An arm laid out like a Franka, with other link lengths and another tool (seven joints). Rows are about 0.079 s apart.
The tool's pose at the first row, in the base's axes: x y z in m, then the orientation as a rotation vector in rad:
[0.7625 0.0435 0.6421 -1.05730 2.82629 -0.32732]
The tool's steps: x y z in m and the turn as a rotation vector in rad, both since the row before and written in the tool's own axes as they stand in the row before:
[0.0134 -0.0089 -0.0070 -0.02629 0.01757 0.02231]
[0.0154 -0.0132 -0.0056 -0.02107 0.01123 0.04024]
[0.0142 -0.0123 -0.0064 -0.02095 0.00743 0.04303]
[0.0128 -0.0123 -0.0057 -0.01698 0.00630 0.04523]
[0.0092 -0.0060 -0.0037 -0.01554 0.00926 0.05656]
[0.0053 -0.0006 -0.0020 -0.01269 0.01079 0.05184]
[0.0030 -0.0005 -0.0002 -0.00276 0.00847 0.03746]
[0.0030 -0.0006 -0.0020 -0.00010 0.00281 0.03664]
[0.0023 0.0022 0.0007 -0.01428 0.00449 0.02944]
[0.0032 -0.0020 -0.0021 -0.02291 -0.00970 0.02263]
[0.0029 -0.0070 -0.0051 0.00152 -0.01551 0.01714]
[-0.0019 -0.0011 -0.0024 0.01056 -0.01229 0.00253]
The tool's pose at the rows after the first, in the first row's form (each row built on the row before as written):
[0.7569 0.0293 0.6507 -1.03207 2.86337 -0.29970]
[0.7525 0.0104 0.6588 -0.97795 2.89940 -0.27384]
[0.7477 -0.0069 0.6673 -0.91818 2.93177 -0.24547]
[0.7435 -0.0234 0.6749 -0.85359 2.96088 -0.22184]
[0.7385 -0.0329 0.6794 -0.77128 2.99430 -0.20098]
[0.7340 -0.0358 0.6814 -0.69495 3.02448 -0.18493]
[0.7315 -0.0375 0.6816 -0.63879 3.04374 -0.18309]
[0.7289 -0.0390 0.6837 -0.58278 3.05559 -0.18309]
[0.7260 -0.0379 0.6827 -0.53850 3.07031 -0.16224]
[0.7236 -0.0407 0.6850 -0.50376 3.07113 -0.12382]
[0.7229 -0.0479 0.6906 -0.47591 3.05924 -0.12126]
[0.7249 -0.0482 0.6931 -0.47039 3.04554 -0.13382]

